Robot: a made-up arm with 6 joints.
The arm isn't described. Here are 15 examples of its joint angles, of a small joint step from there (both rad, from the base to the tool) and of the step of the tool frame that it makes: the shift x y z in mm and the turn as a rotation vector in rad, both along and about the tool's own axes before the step.
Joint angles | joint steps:
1: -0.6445 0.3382 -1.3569 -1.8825 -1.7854 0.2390 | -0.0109 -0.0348 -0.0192 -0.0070 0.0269 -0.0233
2: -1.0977 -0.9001 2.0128 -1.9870 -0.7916 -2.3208 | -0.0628 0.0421 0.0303 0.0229 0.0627 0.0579
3: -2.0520 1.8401 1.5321 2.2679 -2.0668 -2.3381 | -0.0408 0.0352 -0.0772 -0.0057 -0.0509 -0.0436
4: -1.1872 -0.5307 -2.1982 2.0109 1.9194 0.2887 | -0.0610 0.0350 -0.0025 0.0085 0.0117 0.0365
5: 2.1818 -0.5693 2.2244 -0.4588 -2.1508 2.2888 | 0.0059 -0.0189 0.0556 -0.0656 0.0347 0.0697
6: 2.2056 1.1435 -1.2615 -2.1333 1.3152 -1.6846 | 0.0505 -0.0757 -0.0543 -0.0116 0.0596 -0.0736
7: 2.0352 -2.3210 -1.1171 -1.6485 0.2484 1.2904 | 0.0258 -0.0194 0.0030 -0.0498 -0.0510 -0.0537
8: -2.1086 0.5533 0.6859 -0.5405 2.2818 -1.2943 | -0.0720 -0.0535 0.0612 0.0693 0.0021 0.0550
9: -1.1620 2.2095 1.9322 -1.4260 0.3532 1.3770 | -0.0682 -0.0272 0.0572 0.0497 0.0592 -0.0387
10: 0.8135 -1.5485 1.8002 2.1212 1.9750 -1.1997 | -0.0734 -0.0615 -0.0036 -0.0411 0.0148 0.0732
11: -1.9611 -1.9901 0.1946 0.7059 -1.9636 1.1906 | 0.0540 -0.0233 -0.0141 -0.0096 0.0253 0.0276
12: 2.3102 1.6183 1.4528 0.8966 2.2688 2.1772 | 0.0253 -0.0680 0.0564 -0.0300 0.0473 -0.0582
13: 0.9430 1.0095 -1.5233 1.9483 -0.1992 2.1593 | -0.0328 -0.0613 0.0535 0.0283 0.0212 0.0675
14: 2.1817 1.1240 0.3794 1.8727 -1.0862 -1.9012 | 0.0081 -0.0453 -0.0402 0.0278 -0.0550 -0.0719
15: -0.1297 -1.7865 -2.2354 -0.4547 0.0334 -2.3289 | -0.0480 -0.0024 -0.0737 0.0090 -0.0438 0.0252
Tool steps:
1: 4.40 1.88 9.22 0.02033 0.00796 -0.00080
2: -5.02 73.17 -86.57 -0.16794 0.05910 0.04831
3: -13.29 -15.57 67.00 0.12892 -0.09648 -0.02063
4: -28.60 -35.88 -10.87 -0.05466 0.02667 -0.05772
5: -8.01 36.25 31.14 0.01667 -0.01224 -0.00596
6: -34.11 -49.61 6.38 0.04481 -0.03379 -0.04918
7: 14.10 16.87 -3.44 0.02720 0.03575 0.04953
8: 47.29 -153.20 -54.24 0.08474 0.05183 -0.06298
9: -25.62 -52.79 23.63 0.01785 -0.00854 -0.05989
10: 5.68 -0.15 21.10 -0.07199 -0.01440 -0.06428
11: -31.21 11.22 -27.33 -0.01857 0.03691 0.00197
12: 34.40 28.26 -9.43 0.05777 -0.01936 0.03428
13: -21.85 -56.63 5.39 -0.03564 0.00562 -0.12303
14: -3.70 -33.73 1.18 -0.01058 -0.03025 -0.07117
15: -27.41 19.87 9.92 -0.01456 0.00906 0.05181
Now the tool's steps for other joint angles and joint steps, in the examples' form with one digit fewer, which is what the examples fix.
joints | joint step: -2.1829 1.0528 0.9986 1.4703 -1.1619 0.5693 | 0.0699 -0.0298 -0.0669 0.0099 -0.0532 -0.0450
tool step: -9.0 -18.7 -19.0 -0.0636 0.0626 -0.0382
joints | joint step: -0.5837 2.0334 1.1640 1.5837 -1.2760 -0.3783 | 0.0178 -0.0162 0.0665 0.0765 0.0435 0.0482
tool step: 24.1 90.3 30.8 -0.1173 -0.0005 0.1082
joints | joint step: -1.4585 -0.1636 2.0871 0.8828 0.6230 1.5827 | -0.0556 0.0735 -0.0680 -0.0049 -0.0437 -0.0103
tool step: -2.5 18.1 8.5 0.0547 -0.0124 -0.0122
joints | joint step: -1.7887 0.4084 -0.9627 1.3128 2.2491 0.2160 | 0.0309 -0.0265 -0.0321 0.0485 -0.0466 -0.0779
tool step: -1.1 -4.3 -29.9 0.1521 0.0030 0.0097
